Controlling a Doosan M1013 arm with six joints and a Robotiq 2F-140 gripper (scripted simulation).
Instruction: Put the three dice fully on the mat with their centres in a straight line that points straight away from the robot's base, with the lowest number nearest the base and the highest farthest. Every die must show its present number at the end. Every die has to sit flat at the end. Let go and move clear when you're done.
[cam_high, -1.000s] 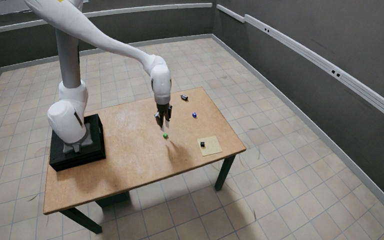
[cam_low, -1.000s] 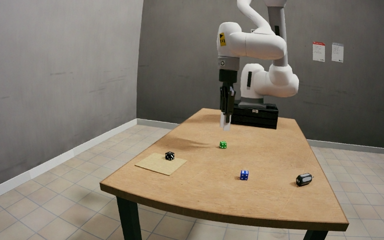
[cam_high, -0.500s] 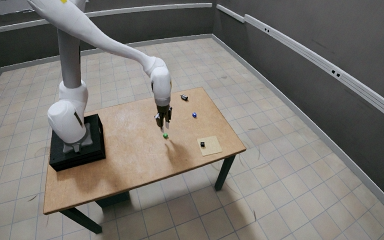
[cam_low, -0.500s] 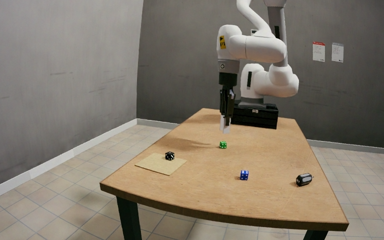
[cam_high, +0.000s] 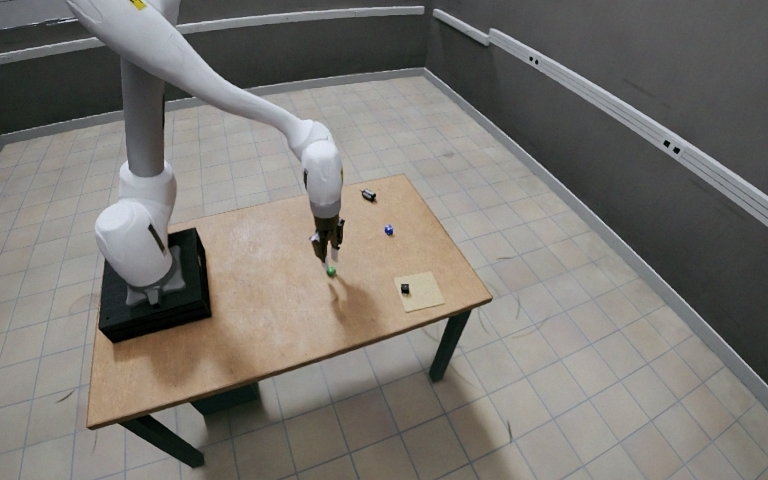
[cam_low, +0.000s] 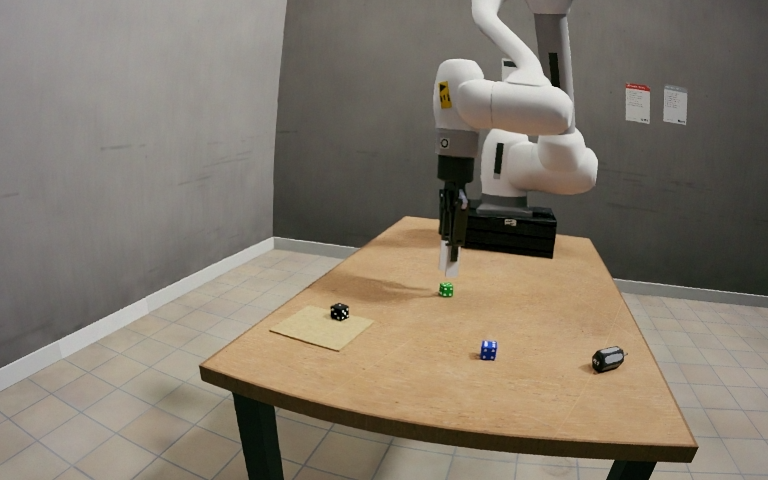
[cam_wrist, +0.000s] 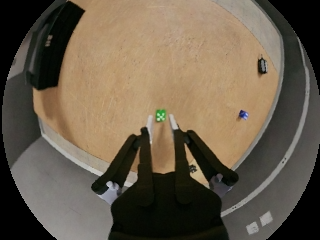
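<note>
My hand is 70 mm above the green die. From my hand the other things lie so: tan mat: 240 mm ahead, 190 mm to the right, 80 mm below; then blue die: 280 mm ahead, 100 mm to the left, 70 mm below; then black die: 200 mm ahead, 170 mm to the right, 70 mm below.
</note>
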